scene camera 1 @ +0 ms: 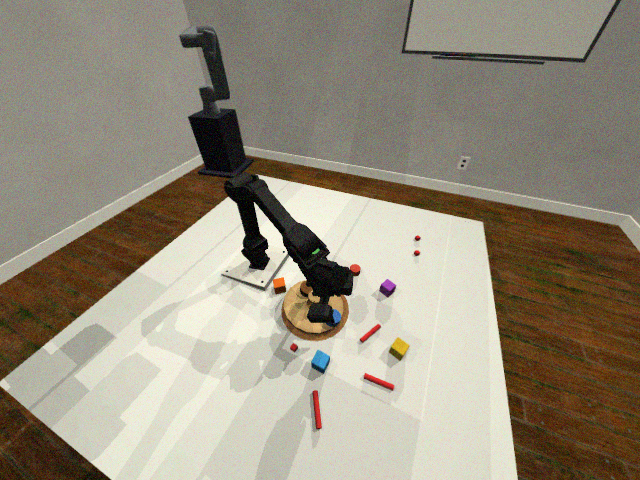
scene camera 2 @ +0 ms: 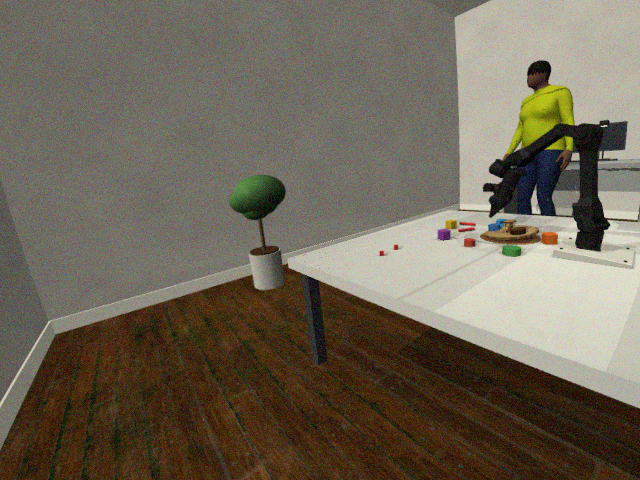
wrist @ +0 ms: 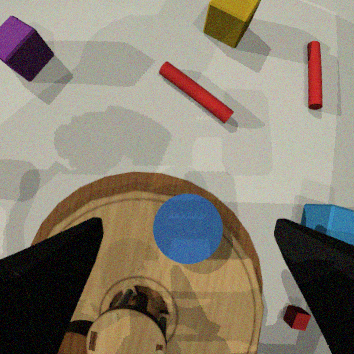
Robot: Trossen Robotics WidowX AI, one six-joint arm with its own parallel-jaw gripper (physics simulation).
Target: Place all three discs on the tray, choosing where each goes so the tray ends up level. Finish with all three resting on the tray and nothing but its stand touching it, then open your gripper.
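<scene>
The blue disc (scene camera 1: 336,316) (scene camera 2: 494,226) (wrist: 188,228) rests near the rim of the round wooden tray (scene camera 1: 292,314) (wrist: 125,215). In the scene camera 2 view the tray (scene camera 2: 490,236) looks slightly lower at its left; its stand is hidden. A dark brown disc-shaped piece (scene camera 1: 305,288) (scene camera 2: 517,230) sits on the tray's robot side. The red disc (scene camera 1: 355,269) (scene camera 2: 469,242) and green disc (scene camera 2: 511,250) lie on the table; the green one does not show in the other views. My gripper (scene camera 1: 327,311) (scene camera 2: 492,213) (wrist: 190,226) is open and empty, fingers spread either side above the blue disc.
A wooden knob (scene camera 1: 313,297) (scene camera 2: 509,222) (wrist: 127,332) rises mid-tray. An orange cube (scene camera 1: 279,285) (scene camera 2: 549,238), purple cube (scene camera 1: 387,287) (wrist: 25,47), yellow cube (scene camera 1: 399,348) and light blue cube (scene camera 1: 320,361) surround it. Red rods (scene camera 1: 370,333) (scene camera 1: 378,381) and a small red cube (scene camera 1: 293,347) lie nearby.
</scene>
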